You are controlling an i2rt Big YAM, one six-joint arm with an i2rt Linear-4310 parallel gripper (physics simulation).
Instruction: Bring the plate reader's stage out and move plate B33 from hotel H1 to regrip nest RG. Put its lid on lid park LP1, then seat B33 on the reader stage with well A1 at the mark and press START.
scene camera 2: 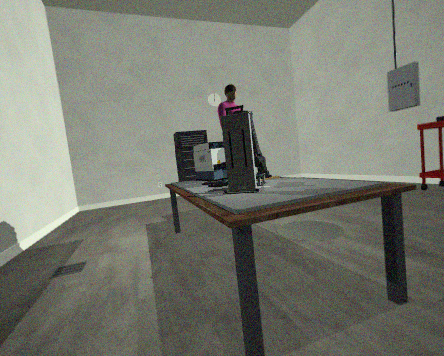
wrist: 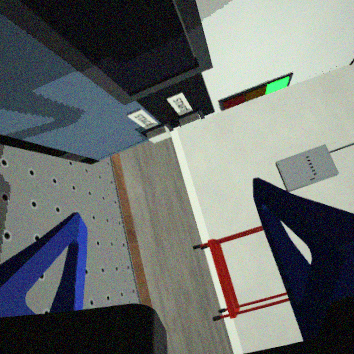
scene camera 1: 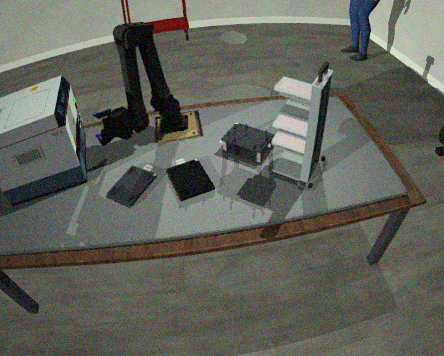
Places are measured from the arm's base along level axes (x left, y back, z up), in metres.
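Pixels of known places: gripper, between the fingertips: [wrist: 165, 204] [scene camera 1: 94, 124]; arm's base, origin of its link: [scene camera 1: 174, 125].
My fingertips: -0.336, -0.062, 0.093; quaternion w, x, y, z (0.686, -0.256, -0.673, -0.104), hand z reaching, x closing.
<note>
Ahead of a thing's pixels: the offset from my fingertips to its top centre, as dx, dy, dz. "pt": to the spot under its first point.
My gripper [scene camera 1: 98, 126] [wrist: 165, 204] is open and empty in front of the plate reader @(-0.225, -0.136, +0.233) [scene camera 1: 37, 137] [wrist: 107, 117]. In the wrist view the button labelled STAGE @(-0.099, +0.069, -0.004) [wrist: 159, 133] and the button labelled START @(-0.099, +0.069, +0.028) [wrist: 191, 118] are ahead of the fingers, apart from them. No stage shows sticking out of the reader. The hotel [scene camera 1: 319, 132] [scene camera 2: 239, 150] holds several pale plates @(+0.774, -0.222, +0.229) [scene camera 1: 295, 89] at the right; which is B33 cannot be told. A raised dark stand with pegs @(pt +0.623, -0.150, -0.039) [scene camera 1: 247, 140] is left of the hotel. Two flat dark pads @(pt +0.204, -0.294, -0.086) [scene camera 1: 132, 185] @(pt +0.417, -0.282, -0.088) [scene camera 1: 191, 179] lie mid-table; their labels are unreadable.
The arm's base plate [scene camera 1: 195, 131] is at the table's far edge. The reader's status strip shows a green light @(pt -0.099, +0.070, +0.102) [wrist: 278, 85]. A red cart [scene camera 1: 170, 25] [scene camera 2: 431, 174] [wrist: 224, 277] stands beyond the table. One person [scene camera 1: 361, 27] stands behind the table at the right, another [scene camera 2: 227, 107] behind the hotel.
</note>
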